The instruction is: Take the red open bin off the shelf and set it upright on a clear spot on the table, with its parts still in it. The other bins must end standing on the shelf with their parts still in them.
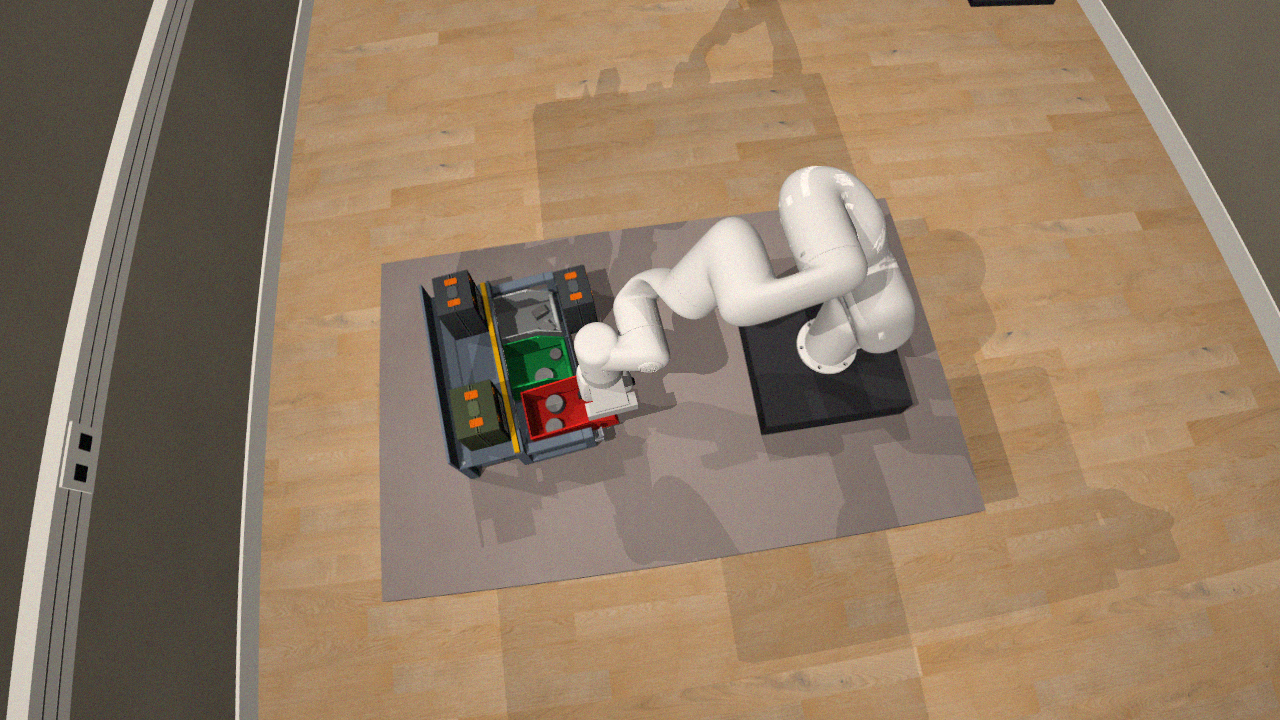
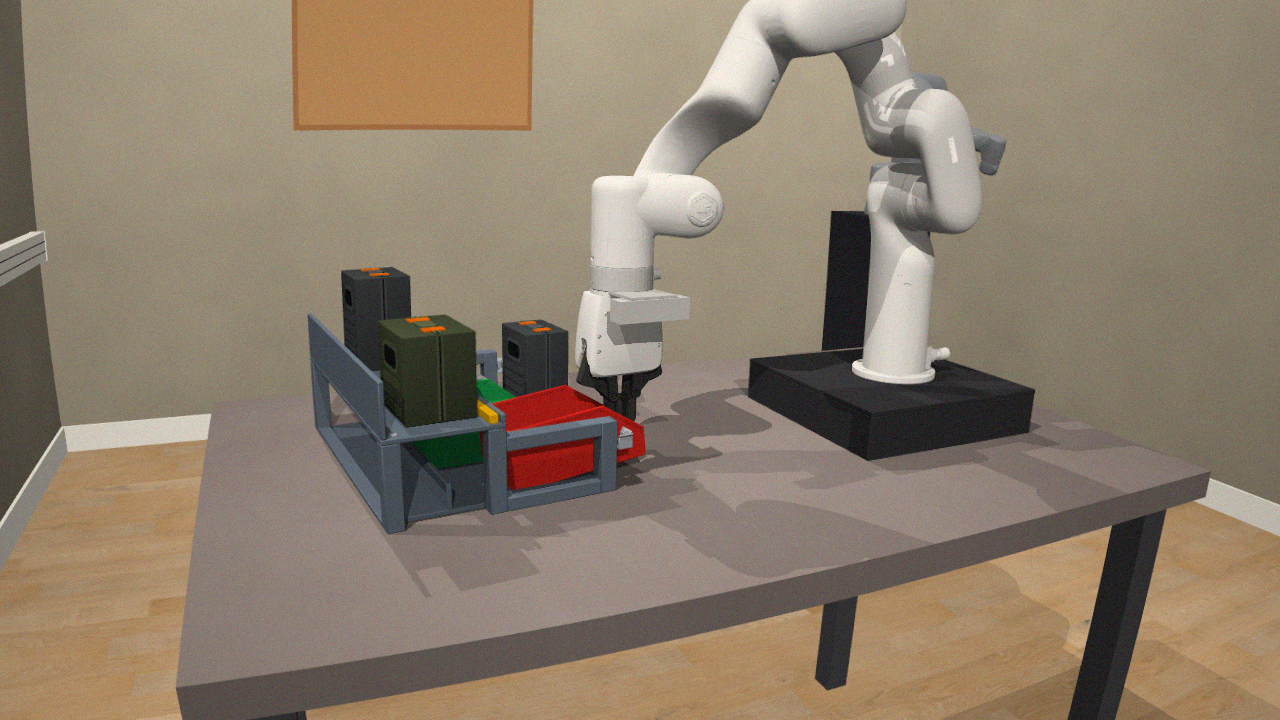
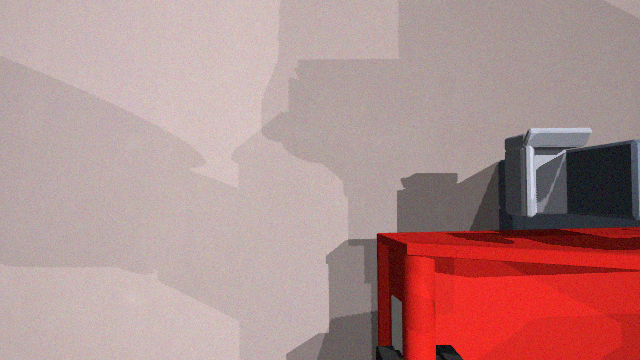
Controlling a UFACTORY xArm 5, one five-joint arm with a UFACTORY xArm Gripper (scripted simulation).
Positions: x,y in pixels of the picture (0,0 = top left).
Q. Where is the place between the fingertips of my gripper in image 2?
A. At 619,428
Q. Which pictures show the olive box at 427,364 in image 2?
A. Image 1 and image 2 only.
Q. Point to a red open bin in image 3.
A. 545,286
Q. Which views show the red open bin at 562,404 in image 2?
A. Image 1, image 2 and image 3: all of them.
